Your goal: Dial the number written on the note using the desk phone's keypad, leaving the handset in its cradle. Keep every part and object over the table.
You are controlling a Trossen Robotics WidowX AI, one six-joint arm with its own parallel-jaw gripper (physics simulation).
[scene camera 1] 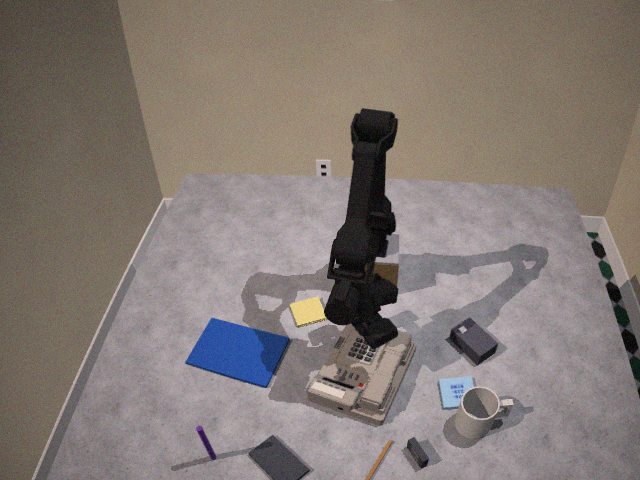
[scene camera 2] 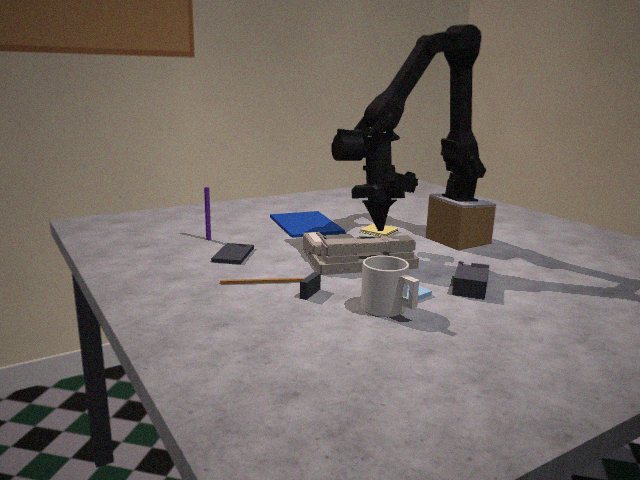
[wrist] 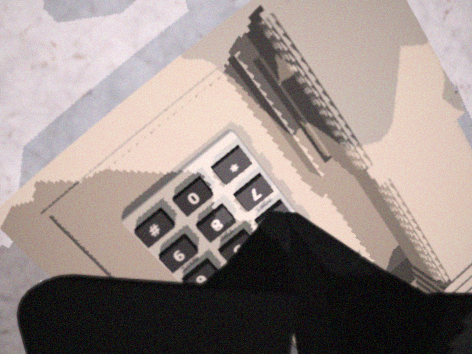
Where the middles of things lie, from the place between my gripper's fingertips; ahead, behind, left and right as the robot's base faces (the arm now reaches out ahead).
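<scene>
Keypad [wrist: 200,165] 20 mm to the right of my hand and 40 mm below it. From the same hand: handset [scene camera 1: 378,389] 40 mm to the left, 60 mm ahead, 20 mm below; beige desk phone [scene camera 2: 312,241] 10 mm to the right, 50 mm ahead, 40 mm below; dark box [scene camera 1: 478,345] 70 mm behind, 230 mm to the left, 40 mm below. Going by their middles, the dark box is the farthest from my hand of the things named here.
</scene>
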